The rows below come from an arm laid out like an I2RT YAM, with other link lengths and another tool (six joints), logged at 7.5 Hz.
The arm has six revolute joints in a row. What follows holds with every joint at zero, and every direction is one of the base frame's.
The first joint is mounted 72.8 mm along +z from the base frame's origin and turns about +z.
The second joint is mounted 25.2 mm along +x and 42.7 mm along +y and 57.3 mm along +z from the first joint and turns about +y.
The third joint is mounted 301 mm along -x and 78.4 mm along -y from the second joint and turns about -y.
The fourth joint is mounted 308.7 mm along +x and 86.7 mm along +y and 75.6 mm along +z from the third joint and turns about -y.
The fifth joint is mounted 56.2 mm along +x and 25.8 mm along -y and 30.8 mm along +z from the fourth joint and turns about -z.
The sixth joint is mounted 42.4 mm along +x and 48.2 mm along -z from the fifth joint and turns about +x.
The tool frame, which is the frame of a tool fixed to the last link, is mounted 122 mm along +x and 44 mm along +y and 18 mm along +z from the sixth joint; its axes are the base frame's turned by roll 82.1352, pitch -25.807 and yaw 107.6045 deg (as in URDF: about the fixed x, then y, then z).
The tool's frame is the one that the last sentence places.
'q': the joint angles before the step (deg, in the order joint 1, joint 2, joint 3, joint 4, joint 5, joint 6). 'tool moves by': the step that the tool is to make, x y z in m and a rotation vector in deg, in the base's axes. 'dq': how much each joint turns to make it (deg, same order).
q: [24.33, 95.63, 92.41, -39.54, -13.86, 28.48]
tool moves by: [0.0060, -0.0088, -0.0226, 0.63, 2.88, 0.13]
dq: [-1.88, 0.78, -2.43, 0.76, -2.64, -0.16]
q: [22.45, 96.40, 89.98, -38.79, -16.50, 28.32]
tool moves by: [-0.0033, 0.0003, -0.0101, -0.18, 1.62, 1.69]
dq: [-0.41, 0.48, -0.61, -0.86, -1.78, -1.27]
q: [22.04, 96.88, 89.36, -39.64, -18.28, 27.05]
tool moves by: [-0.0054, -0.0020, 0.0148, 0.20, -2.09, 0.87]
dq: [-0.13, -1.48, 0.27, -0.11, -0.26, -1.20]
